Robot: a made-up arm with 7 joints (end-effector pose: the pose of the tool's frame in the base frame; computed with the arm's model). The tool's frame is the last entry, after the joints.
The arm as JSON. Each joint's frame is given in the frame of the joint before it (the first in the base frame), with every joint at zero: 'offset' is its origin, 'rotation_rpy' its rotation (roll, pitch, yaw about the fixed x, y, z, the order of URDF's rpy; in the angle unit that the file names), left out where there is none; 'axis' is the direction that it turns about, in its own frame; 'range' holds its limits. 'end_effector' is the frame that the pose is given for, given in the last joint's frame.
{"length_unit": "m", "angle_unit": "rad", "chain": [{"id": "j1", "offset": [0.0, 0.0, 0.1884], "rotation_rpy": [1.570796, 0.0, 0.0], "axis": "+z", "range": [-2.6, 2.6]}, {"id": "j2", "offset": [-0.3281, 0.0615, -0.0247], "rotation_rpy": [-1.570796, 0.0, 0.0], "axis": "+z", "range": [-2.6, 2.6]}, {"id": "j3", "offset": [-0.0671, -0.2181, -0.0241], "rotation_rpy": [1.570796, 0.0, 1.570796], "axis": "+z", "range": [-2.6, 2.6]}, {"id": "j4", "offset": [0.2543, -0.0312, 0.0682], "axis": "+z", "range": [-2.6, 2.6]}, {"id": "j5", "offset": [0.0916, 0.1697, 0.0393], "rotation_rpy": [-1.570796, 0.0, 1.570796], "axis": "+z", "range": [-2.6, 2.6]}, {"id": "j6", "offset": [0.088, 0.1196, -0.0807], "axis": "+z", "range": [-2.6, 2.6]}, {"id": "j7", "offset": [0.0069, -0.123, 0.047], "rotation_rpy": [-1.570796, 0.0, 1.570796], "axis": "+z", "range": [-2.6, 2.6]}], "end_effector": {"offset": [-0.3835, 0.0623, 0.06], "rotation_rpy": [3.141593, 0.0, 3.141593]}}
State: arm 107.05 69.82 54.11 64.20 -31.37 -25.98 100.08
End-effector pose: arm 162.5 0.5 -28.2 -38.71 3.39 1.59
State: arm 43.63 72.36 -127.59 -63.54 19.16 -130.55 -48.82
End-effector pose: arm 265.9 -484.9 461.8 22.10 -63.91 -108.60
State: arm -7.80 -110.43 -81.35 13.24 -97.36 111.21 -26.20
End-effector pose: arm -373.0 -600.4 -185.1 -75.72 19.36 -90.50
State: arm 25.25 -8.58 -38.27 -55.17 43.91 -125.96 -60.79
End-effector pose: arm -163.9 -132.3 -582.7 -49.20 50.12 -57.19
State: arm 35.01 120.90 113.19 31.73 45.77 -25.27 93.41
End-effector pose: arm -185.9 164.1 68.5 -119.29 57.95 -116.85
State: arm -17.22 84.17 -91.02 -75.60 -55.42 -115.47 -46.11
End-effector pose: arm 54.6 -339.1 -484.7 -29.15 14.52 -51.23
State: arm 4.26 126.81 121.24 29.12 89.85 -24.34 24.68
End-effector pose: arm 22.7 537.7 53.4 151.10 69.50 109.97
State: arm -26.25 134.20 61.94 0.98 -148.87 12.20 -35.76
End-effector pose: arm -73.4 -199.9 857.5 82.78 -17.39 -90.16
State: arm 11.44 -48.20 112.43 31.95 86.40 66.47 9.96
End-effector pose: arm -1078.9 0.4 52.7 26.00 36.18 134.79
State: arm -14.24 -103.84 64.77 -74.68 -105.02 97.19 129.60
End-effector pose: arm -446.7 10.4 824.6 12.67 -20.61 122.30
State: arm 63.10 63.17 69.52 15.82 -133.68 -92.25 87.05
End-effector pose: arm 32.4 -127.1 344.9 158.82 21.68 -5.26
